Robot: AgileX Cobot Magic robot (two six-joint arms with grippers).
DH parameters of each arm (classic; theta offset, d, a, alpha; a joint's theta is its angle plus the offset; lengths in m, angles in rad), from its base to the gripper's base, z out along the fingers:
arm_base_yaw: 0 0.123 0 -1.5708
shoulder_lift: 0.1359 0 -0.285 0
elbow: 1.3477 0 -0.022 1.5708
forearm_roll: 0 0.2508 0 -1.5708
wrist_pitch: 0 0 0.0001 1.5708
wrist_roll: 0 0.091 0 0
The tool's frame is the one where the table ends.
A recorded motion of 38 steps. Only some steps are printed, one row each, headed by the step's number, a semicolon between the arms.
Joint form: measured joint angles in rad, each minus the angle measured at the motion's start. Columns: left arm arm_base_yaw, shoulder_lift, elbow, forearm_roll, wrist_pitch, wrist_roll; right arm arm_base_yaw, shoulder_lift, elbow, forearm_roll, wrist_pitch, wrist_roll.
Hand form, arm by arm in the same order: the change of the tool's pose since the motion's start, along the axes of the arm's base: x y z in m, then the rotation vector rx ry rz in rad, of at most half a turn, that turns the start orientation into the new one. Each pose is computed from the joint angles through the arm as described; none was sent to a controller.
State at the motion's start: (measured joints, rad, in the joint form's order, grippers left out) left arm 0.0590 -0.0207 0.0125 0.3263 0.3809 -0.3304; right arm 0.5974 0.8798 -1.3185 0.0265 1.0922 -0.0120
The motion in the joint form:
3: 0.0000 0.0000 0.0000 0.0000 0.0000 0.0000; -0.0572 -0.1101 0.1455 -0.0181 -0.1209 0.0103
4: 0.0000 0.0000 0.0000 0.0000 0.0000 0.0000; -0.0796 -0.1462 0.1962 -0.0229 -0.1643 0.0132
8: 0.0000 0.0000 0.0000 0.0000 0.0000 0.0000; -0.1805 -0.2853 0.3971 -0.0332 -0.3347 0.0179
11: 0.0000 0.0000 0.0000 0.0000 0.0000 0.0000; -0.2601 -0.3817 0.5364 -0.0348 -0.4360 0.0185
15: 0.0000 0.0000 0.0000 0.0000 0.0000 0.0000; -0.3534 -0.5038 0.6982 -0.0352 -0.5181 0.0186
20: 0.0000 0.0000 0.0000 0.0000 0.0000 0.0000; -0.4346 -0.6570 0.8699 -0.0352 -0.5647 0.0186
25: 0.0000 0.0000 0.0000 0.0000 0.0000 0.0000; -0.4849 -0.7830 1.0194 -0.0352 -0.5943 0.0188
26: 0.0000 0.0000 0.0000 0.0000 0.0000 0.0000; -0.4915 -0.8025 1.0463 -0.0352 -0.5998 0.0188
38: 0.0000 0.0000 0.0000 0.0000 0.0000 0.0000; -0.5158 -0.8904 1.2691 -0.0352 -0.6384 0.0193
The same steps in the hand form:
3: 0.0000 0.0000 0.0000 0.0000 0.0000 0.0000; -0.0094 -0.0162 -0.0186 0.0410 -0.0751 -0.0730
4: 0.0000 0.0000 0.0000 0.0000 0.0000 0.0000; -0.0121 -0.0212 -0.0259 0.0542 -0.1007 -0.0991
8: 0.0000 0.0000 0.0000 0.0000 0.0000 0.0000; -0.0220 -0.0385 -0.0578 0.0982 -0.2007 -0.2054
11: 0.0000 0.0000 0.0000 0.0000 0.0000 0.0000; -0.0294 -0.0491 -0.0836 0.1163 -0.2573 -0.2844
15: 0.0000 0.0000 0.0000 0.0000 0.0000 0.0000; -0.0404 -0.0598 -0.1182 0.1219 -0.3020 -0.3760
20: 0.0000 0.0000 0.0000 0.0000 0.0000 0.0000; -0.0550 -0.0679 -0.1595 0.1206 -0.3338 -0.4556
25: 0.0000 0.0000 0.0000 0.0000 0.0000 0.0000; -0.0627 -0.0715 -0.1988 0.1148 -0.3431 -0.5050
26: 0.0000 0.0000 0.0000 0.0000 0.0000 0.0000; -0.0633 -0.0718 -0.2061 0.1130 -0.3418 -0.5116
38: 0.0000 0.0000 0.0000 0.0000 0.0000 0.0000; -0.0596 -0.0726 -0.2716 0.0758 -0.2519 -0.5374

